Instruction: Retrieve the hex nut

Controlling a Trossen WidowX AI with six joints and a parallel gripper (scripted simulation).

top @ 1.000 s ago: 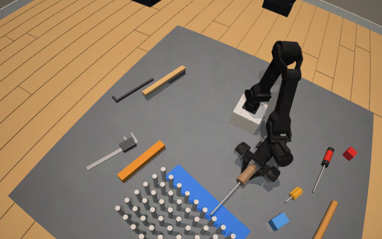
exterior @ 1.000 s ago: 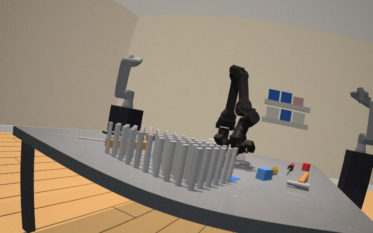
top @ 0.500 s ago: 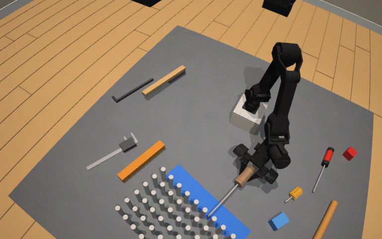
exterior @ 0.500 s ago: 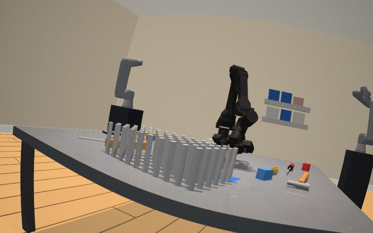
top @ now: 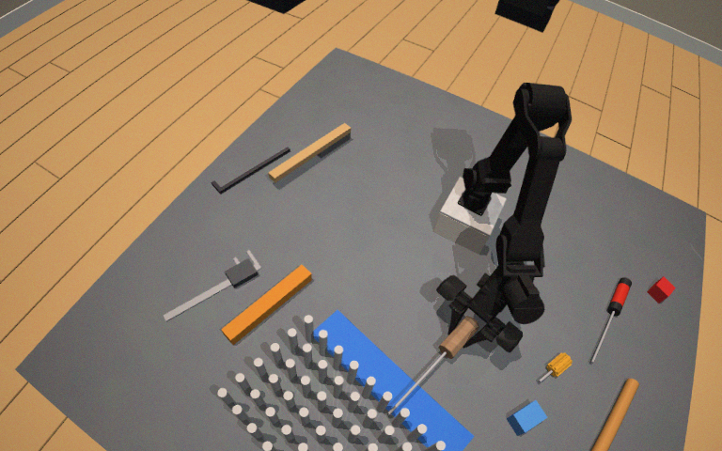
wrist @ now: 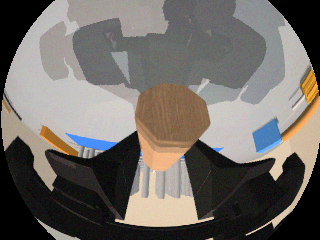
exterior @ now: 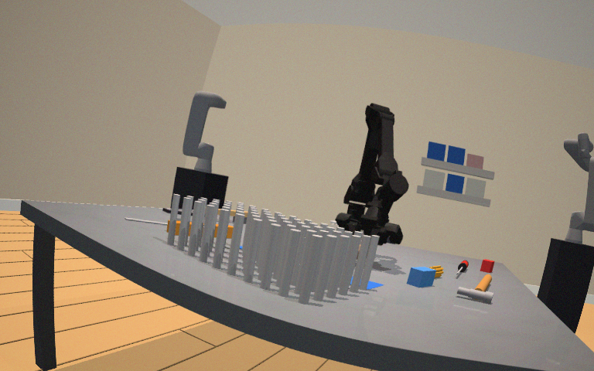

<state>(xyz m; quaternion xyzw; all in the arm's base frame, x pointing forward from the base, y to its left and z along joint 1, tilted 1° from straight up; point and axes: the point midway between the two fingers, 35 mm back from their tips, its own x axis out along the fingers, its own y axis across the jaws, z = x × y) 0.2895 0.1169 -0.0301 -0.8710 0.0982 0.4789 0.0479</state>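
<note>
My gripper tip is 14 cm short of the blue taped strip, 7 cm to the left of it and 3 cm above it. Round my gripper tip: yellow bit (7 cm behind, 22 cm to the left, 1 cm below); then blue block (7 cm ahead, 20 cm to the left, 1 cm below); then wood-handled pick (10 cm ahead, 2 cm to the right).
</note>
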